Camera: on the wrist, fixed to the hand. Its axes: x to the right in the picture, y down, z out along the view.
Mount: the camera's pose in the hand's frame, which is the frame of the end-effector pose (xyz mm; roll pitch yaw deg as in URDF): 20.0 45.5 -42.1 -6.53 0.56 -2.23
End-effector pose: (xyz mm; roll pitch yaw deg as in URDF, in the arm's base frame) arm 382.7 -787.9 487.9 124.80 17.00 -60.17
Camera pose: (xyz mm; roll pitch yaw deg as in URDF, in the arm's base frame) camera 408.6 -815.8 540.8 118.84 18.50 -58.34
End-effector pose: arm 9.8 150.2 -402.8 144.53 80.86 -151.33
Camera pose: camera -51.6 131.0 -412.9 152.36 81.43 -136.81
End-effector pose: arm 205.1 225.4 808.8 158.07 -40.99 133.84
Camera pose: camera 239.2 228.1 864.2 149.59 -40.64 136.84
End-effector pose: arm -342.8 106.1 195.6 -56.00 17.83 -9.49
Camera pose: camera -344.1 96.7 131.2 -63.04 16.29 -11.27
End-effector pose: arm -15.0 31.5 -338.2 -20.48 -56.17 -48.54
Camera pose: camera 43.7 7.2 -352.4 -23.57 -56.36 -52.67
